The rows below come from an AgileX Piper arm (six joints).
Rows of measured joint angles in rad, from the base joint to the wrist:
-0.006 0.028 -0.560 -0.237 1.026 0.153
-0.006 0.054 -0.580 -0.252 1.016 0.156
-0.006 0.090 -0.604 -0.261 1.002 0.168
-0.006 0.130 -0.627 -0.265 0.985 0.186
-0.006 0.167 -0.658 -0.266 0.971 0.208
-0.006 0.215 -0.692 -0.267 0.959 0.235
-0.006 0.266 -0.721 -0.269 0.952 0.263
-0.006 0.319 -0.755 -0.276 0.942 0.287
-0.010 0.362 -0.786 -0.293 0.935 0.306
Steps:
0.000 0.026 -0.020 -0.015 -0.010 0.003
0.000 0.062 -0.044 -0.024 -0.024 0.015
0.000 0.102 -0.067 -0.028 -0.041 0.033
0.000 0.139 -0.098 -0.029 -0.055 0.055
0.000 0.187 -0.132 -0.030 -0.067 0.082
0.000 0.238 -0.161 -0.032 -0.074 0.110
0.000 0.291 -0.195 -0.039 -0.084 0.134
-0.004 0.334 -0.226 -0.056 -0.091 0.153

